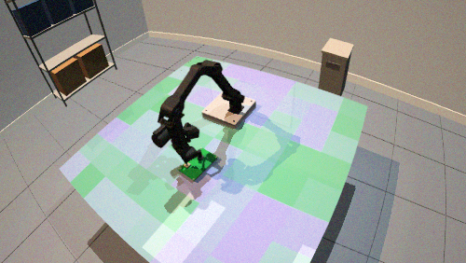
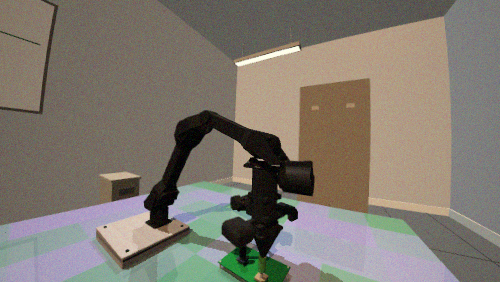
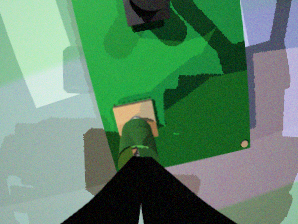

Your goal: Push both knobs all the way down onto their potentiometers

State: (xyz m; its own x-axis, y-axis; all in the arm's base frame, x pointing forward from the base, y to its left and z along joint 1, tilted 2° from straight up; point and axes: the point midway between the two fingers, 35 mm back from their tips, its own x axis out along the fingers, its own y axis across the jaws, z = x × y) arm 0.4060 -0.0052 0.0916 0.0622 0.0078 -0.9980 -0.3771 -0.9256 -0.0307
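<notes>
My gripper tip is 10 mm above the potentiometer knob. Round my gripper tip: dark knob 70 mm behind, 30 mm to the left, 30 mm below.
</notes>
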